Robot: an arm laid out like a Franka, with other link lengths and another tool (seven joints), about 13 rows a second.
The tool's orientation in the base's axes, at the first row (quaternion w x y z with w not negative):
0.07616, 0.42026, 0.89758, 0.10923
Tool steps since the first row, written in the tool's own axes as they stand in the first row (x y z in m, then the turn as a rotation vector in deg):
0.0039, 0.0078, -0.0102, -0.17, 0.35, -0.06
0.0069, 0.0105, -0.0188, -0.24, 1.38, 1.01
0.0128, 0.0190, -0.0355, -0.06, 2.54, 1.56
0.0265, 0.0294, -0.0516, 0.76, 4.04, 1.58
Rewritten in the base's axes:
0.0009, 0.0065, 0.0117, 0.35, 0.08, 0.16
-0.0009, 0.0094, 0.0206, 1.40, 0.81, -0.60
-0.0022, 0.0170, 0.0386, 2.27, 1.74, -0.84
-0.0069, 0.0319, 0.0562, 2.86, 3.31, -0.51

